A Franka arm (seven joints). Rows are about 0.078 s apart.
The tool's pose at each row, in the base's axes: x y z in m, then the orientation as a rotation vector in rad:
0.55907, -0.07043, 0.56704, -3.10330, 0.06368, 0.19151
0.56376, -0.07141, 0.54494, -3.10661, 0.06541, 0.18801
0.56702, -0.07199, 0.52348, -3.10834, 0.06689, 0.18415
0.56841, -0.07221, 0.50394, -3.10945, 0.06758, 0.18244
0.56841, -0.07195, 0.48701, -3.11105, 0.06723, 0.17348
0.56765, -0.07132, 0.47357, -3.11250, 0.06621, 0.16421
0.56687, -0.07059, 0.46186, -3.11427, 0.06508, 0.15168
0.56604, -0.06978, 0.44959, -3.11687, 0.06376, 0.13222
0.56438, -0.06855, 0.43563, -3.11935, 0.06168, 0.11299
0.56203, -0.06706, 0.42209, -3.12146, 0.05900, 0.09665
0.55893, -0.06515, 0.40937, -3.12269, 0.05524, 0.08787
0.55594, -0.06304, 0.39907, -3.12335, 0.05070, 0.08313
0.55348, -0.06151, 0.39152, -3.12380, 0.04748, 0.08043
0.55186, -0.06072, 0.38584, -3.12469, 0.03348, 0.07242
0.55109, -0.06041, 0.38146, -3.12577, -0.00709, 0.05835
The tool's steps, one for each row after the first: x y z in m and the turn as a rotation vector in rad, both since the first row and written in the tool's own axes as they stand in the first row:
0.00742, 0.00142, 0.02131, -0.00301, 0.00246, 0.00122
0.01332, 0.00249, 0.04218, -0.00442, 0.00504, 0.00220
0.01712, 0.00322, 0.06139, -0.00539, 0.00621, 0.00267
0.01921, 0.00345, 0.07819, -0.00637, 0.01202, 0.00240
0.02009, 0.00325, 0.09164, -0.00722, 0.01802, 0.00169
0.02073, 0.00289, 0.10337, -0.00821, 0.02611, 0.00088
0.02139, 0.00248, 0.11567, -0.00970, 0.03867, -0.00009
0.02142, 0.00172, 0.12976, -0.01121, 0.05105, -0.00155
0.02071, 0.00073, 0.14353, -0.01262, 0.06156, -0.00336
0.01913, -0.00067, 0.15659, -0.01355, 0.06718, -0.00581
0.01736, -0.00235, 0.16725, -0.01413, 0.07019, -0.00874
0.01579, -0.00355, 0.17509, -0.01455, 0.07190, -0.01081
0.01486, -0.00411, 0.18095, -0.01551, 0.07691, -0.01981
0.01462, -0.00426, 0.18540, -0.01754, 0.08553, -0.04583

